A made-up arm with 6 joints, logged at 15 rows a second.
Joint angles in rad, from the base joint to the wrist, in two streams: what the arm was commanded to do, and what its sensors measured. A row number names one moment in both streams.
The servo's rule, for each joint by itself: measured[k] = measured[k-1] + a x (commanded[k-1-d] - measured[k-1]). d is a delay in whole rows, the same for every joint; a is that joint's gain. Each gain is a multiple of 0.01, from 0.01 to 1. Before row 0 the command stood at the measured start. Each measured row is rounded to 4 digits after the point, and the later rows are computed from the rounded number. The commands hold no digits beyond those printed.
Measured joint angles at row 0:
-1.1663 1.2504 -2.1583 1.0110 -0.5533 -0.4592
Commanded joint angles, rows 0 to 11:
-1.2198 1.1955 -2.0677 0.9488 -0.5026 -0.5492
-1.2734 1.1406 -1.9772 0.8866 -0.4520 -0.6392
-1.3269 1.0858 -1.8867 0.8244 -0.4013 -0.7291
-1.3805 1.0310 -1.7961 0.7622 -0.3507 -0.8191
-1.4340 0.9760 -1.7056 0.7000 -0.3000 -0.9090
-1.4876 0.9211 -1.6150 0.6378 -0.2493 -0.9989
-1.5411 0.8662 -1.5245 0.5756 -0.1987 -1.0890
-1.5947 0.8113 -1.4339 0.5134 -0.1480 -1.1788
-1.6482 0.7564 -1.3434 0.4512 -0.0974 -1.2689
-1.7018 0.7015 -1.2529 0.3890 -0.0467 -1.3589
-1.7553 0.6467 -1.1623 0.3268 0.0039 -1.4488
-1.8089 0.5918 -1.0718 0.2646 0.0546 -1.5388
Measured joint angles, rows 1 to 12:
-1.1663 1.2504 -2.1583 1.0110 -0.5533 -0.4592
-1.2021 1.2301 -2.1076 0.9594 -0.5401 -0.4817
-1.2499 1.1970 -2.0346 0.8990 -0.5172 -0.5211
-1.3015 1.1559 -1.9518 0.8371 -0.4871 -0.5731
-1.3544 1.1097 -1.8646 0.7749 -0.4516 -0.6346
-1.4077 1.0602 -1.7756 0.7127 -0.4122 -0.7032
-1.4612 1.0087 -1.6857 0.6505 -0.3698 -0.7771
-1.5147 0.9560 -1.5954 0.5883 -0.3253 -0.8551
-1.5683 0.9025 -1.5050 0.5261 -0.2792 -0.9360
-1.6218 0.8484 -1.4145 0.4639 -0.2319 -1.0192
-1.6754 0.7940 -1.3240 0.4017 -0.1837 -1.1041
-1.7289 0.7395 -1.2334 0.3395 -0.1349 -1.1903
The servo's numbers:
d 1
a 0.67 0.37 0.56 0.83 0.26 0.25

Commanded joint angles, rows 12 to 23:
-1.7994 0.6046 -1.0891 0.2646 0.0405 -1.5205
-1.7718 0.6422 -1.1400 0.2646 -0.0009 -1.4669
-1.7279 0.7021 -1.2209 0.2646 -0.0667 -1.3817
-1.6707 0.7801 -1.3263 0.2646 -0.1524 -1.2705
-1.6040 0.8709 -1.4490 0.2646 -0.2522 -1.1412
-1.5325 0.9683 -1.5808 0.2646 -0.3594 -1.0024
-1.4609 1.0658 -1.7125 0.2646 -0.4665 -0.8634
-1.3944 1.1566 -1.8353 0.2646 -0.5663 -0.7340
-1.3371 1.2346 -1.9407 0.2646 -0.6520 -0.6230
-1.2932 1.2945 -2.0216 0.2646 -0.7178 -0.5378
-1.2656 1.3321 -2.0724 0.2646 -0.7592 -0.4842
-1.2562 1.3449 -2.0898 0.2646 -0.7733 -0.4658
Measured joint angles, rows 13 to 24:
-1.7825 0.6849 -1.1429 0.2773 -0.0856 -1.2774
-1.7938 0.6552 -1.1128 0.2668 -0.0528 -1.3382
-1.7791 0.6504 -1.1280 0.2650 -0.0393 -1.3704
-1.7448 0.6695 -1.1800 0.2647 -0.0464 -1.3732
-1.6952 0.7104 -1.2619 0.2646 -0.0740 -1.3475
-1.6341 0.7698 -1.3667 0.2646 -0.1203 -1.2959
-1.5660 0.8432 -1.4866 0.2646 -0.1825 -1.2225
-1.4956 0.9256 -1.6131 0.2646 -0.2563 -1.1327
-1.4278 1.0111 -1.7375 0.2646 -0.3369 -1.0330
-1.3670 1.0938 -1.8513 0.2646 -0.4188 -0.9305
-1.3176 1.1681 -1.9467 0.2646 -0.4965 -0.8323
-1.2828 1.2288 -2.0171 0.2646 -0.5648 -0.7453

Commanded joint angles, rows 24 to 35:
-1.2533 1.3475 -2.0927 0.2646 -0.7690 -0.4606
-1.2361 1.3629 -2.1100 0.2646 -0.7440 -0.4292
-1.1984 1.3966 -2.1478 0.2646 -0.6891 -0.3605
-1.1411 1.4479 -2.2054 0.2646 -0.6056 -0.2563
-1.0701 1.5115 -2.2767 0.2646 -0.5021 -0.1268
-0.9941 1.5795 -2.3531 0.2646 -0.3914 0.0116
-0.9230 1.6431 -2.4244 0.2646 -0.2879 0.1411
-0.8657 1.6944 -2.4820 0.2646 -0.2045 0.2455
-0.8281 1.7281 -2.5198 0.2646 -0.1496 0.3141
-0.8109 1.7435 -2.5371 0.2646 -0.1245 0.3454
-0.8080 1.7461 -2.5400 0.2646 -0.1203 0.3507
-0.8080 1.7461 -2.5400 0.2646 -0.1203 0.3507
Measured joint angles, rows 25 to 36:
-1.2650 1.2718 -2.0578 0.2646 -0.6190 -0.6754
-1.2572 1.2998 -2.0773 0.2646 -0.6580 -0.6217
-1.2431 1.3231 -2.0956 0.2646 -0.6804 -0.5736
-1.2132 1.3503 -2.1248 0.2646 -0.6827 -0.5203
-1.1649 1.3864 -2.1699 0.2646 -0.6627 -0.4543
-1.1014 1.4327 -2.2297 0.2646 -0.6209 -0.3724
-1.0295 1.4870 -2.2988 0.2646 -0.5612 -0.2764
-0.9581 1.5448 -2.3691 0.2646 -0.4901 -0.1720
-0.8962 1.6002 -2.4323 0.2646 -0.4158 -0.0676
-0.8506 1.6475 -2.4813 0.2646 -0.3466 0.0278
-0.8240 1.6830 -2.5125 0.2646 -0.2889 0.1072
-0.8133 1.7063 -2.5279 0.2646 -0.2451 0.1681

